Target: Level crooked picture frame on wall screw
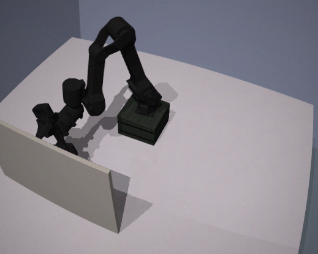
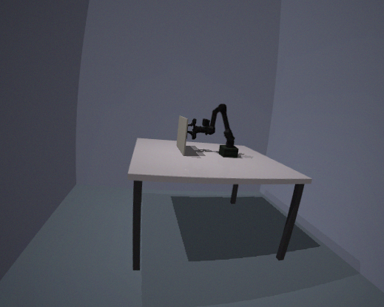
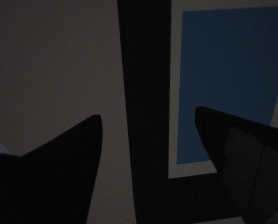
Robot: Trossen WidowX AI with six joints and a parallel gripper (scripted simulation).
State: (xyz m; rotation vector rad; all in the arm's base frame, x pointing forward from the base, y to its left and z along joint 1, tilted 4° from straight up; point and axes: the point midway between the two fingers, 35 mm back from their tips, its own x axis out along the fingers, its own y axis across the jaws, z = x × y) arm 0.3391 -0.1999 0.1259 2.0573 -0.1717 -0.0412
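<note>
My gripper tip is now 10 mm short of the picture frame, 20 mm to the right of it and 50 mm above it. The rest, counted from my gripper tip: wall panel 20 mm ahead, 10 mm to the left, 50 mm below.
</note>
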